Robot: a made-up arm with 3 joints. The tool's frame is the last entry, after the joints.
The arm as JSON. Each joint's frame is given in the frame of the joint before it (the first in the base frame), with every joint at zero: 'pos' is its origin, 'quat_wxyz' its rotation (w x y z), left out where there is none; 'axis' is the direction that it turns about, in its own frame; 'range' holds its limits. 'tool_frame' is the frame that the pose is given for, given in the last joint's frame.
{
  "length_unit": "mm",
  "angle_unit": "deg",
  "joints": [
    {
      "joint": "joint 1",
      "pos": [
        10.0,
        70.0,
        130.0
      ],
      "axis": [
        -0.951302,
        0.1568,
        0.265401
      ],
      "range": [
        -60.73,
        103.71
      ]
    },
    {
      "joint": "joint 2",
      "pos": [
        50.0,
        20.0,
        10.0
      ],
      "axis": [
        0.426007,
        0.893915,
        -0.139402
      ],
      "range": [
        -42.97,
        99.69
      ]
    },
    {
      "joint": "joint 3",
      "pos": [
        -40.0,
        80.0,
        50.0
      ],
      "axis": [
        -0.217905,
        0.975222,
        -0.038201
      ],
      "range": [
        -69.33,
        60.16
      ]
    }
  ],
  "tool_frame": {
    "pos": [
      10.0,
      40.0,
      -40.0
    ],
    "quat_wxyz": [
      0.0,
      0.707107,
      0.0,
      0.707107
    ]
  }
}
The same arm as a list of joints. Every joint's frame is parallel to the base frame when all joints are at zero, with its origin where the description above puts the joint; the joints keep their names.
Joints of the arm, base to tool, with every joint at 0 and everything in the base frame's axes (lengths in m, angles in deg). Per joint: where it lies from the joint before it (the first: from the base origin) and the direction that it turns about. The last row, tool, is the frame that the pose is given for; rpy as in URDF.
joint 1: axis -0.951302 0.1568 0.265401 offset 0.01 0.07 0.13
joint 2: axis 0.426007 0.893915 -0.139402 offset 0.05 0.02 0.01
joint 3: axis -0.217905 0.975222 -0.038201 offset -0.04 0.08 0.05
tool: offset 0.01 0.04 -0.04 rpy 180 -90 0
Joint limits (deg, base to tool): -60.73..103.71 -42.97..99.69 -69.33..60.16

